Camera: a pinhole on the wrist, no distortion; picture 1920 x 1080 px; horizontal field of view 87.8 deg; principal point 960.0 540.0 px. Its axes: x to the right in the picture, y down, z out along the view. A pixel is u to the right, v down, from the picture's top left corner.
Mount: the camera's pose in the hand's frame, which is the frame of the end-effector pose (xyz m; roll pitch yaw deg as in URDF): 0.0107 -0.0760 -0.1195 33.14 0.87 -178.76
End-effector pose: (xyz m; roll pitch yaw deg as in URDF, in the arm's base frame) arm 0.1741 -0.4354 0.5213 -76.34 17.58 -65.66
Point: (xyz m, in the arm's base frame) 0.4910 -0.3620 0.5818
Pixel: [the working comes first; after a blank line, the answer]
In the camera's frame: -0.0402 0.1809 0.4158

863 974
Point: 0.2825 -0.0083 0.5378
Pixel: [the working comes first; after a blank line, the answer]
In the camera's frame: 0.3335 0.0067 0.4384

1719 555
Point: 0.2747 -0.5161 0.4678
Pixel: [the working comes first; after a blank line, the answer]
In the camera's frame: -0.1199 0.0069 0.1992

359 575
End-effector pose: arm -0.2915 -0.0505 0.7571 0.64 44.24 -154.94
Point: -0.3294 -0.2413 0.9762
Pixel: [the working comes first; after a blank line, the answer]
In the camera's frame: 0.0705 -0.0039 0.4279

1124 531
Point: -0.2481 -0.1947 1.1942
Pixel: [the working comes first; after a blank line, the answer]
In the camera's frame: 0.2882 0.0495 0.5058

1528 638
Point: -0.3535 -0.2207 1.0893
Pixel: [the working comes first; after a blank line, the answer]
In the camera's frame: 0.1393 0.0683 0.4901

1243 679
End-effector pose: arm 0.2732 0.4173 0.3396 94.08 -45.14 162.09
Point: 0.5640 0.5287 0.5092
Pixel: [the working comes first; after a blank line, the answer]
In the camera's frame: 0.0488 -0.1588 0.4553

1067 192
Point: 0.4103 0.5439 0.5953
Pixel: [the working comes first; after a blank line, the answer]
In the camera's frame: -0.1172 -0.1327 0.4001

668 209
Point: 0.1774 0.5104 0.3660
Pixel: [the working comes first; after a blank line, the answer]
In the camera's frame: -0.0956 0.0893 0.1588

outside the picture
